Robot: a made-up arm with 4 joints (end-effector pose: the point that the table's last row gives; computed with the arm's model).
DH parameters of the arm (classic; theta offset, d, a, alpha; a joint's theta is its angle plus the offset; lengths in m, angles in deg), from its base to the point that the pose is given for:
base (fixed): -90 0.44 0.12 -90
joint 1: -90 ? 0.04 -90
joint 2: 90 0.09 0.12 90
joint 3: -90 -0.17 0.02 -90
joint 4: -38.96 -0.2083 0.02 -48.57
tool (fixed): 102.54 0.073 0 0
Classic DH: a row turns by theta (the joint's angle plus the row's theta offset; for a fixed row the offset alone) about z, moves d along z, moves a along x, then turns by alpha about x.
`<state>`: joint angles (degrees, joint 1 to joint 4).
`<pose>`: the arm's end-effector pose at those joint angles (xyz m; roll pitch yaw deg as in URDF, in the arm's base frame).
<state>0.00 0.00 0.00 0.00</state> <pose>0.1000 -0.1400 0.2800 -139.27 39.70 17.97</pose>
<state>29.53 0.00 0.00 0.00</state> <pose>0.1000 -0.0586 0.2909 -107.81 26.03 35.46</pose>
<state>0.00 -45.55 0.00 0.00</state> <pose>-0.0548 -0.1400 0.3114 -74.77 75.88 76.60</pose>
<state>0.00 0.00 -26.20 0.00</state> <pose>0.1144 -0.2179 0.2800 -139.27 39.70 -8.23</pose>
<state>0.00 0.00 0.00 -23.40</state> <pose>0.1000 -0.1322 0.3023 -113.55 29.47 32.79</pose>
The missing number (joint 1, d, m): 0.06
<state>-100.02 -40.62 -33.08 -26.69</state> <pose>-0.0105 -0.2278 0.5727 155.28 -8.24 -68.04</pose>
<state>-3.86 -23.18 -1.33 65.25</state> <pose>0.0073 -0.2123 0.2604 117.43 43.82 -49.11</pose>
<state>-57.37 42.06 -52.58 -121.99</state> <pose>0.1291 -0.2714 0.5872 -124.45 -50.59 70.30</pose>
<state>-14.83 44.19 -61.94 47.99</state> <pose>0.2060 -0.3639 0.3650 -160.41 9.85 -61.65</pose>
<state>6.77 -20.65 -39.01 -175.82</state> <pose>-0.0004 -0.3209 0.3325 22.24 -22.28 -45.30</pose>
